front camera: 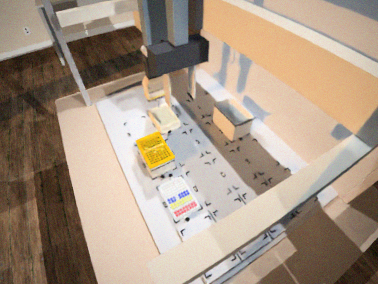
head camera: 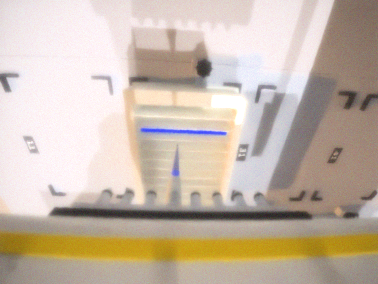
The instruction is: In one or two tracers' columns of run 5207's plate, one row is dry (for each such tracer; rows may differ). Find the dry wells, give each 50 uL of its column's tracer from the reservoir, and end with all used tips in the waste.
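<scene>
The pipetting head (front camera: 177, 56) is over the deck's rear. In the head view its fourth channel from the left carries a tip (head camera: 176, 162) with blue liquid, above the reservoir (front camera: 165, 118) (head camera: 240, 112); the other channel ends look bare. A blue line of liquid (head camera: 183, 131) crosses one trough. The plate (front camera: 172, 183) has blue, yellow and red wells; the blue columns show a gap, while the yellow and red are blurred. The yellow tip rack (front camera: 156, 150) stands between plate and reservoir. The waste box (front camera: 225, 121) is at the right. The parked gripper (front camera: 180, 100) is open, its fingers apart and empty.
A black round knob (head camera: 203, 67) is beyond the reservoir. Black corner marks cover the deck. A pale rail (front camera: 260, 220) crosses the front, and a tall tan panel (front camera: 295, 65) bounds the right side. A grey post (front camera: 75, 75) rises at the rear left.
</scene>
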